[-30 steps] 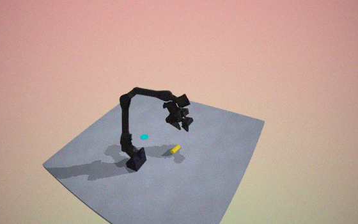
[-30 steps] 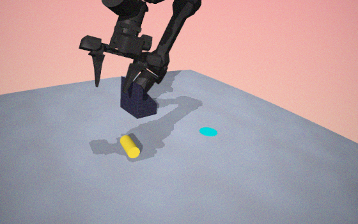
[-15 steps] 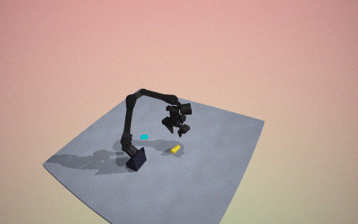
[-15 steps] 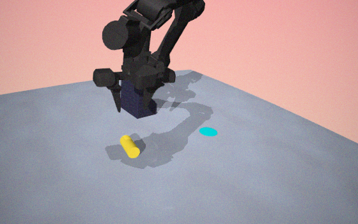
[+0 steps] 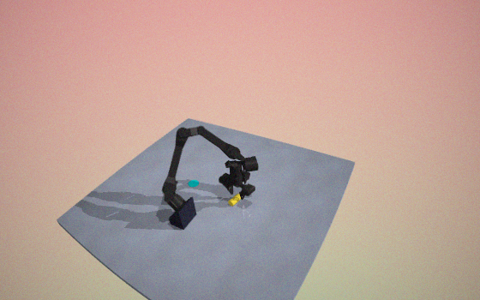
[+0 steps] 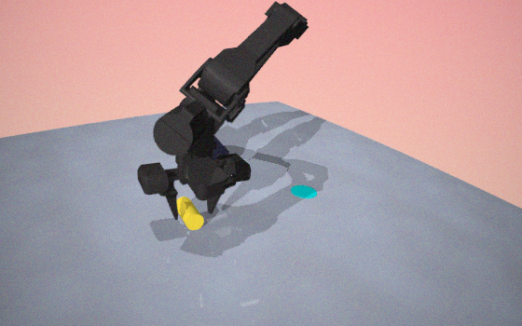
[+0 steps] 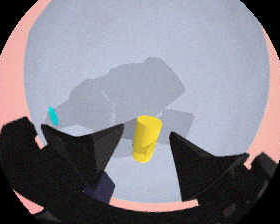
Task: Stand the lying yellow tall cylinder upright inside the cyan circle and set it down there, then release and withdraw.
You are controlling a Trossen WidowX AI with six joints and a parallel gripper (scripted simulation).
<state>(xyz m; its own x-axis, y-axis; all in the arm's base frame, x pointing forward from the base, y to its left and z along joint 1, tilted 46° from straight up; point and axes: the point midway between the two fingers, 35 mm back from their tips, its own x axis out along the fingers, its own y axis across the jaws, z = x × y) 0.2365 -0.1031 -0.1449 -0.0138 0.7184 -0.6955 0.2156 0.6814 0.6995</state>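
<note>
Right now the cyan circle is 280 mm to the left of my gripper tip, 20 mm below it and 20 mm ahead of it. Round my gripper tip: yellow tall cylinder (20 mm behind, 10 mm below).
</note>
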